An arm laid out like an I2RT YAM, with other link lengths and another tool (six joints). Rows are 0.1 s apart.
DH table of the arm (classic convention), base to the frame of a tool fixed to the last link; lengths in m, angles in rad. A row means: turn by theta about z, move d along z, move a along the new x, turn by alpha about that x. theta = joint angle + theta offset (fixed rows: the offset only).
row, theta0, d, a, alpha
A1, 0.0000, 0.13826, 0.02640, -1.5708
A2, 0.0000, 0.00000, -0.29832, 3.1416
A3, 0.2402, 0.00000, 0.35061, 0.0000
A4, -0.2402, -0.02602, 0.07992, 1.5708
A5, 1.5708, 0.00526, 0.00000, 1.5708
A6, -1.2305, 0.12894, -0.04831, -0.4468
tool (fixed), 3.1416, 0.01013, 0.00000, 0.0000
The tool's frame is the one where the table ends.
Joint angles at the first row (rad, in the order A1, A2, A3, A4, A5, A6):
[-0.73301 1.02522 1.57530 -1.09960 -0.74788 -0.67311]
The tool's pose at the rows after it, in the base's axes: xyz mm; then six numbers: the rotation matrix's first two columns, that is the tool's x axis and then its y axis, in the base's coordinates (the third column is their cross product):
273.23 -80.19 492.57 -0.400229 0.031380 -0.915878 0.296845 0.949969 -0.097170
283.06 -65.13 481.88 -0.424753 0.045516 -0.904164 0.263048 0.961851 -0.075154
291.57 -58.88 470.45 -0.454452 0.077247 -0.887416 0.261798 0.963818 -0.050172
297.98 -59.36 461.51 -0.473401 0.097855 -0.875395 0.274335 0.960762 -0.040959
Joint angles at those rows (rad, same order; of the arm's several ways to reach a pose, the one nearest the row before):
[-0.65633 1.02942 1.55814 -1.07862 -0.71889 -0.63611]
[-0.58157 1.03170 1.52878 -1.05957 -0.68876 -0.59606]
[-0.53883 1.04199 1.50436 -1.04469 -0.65861 -0.55295]
[-0.52167 1.05155 1.48566 -1.02979 -0.63382 -0.52892]

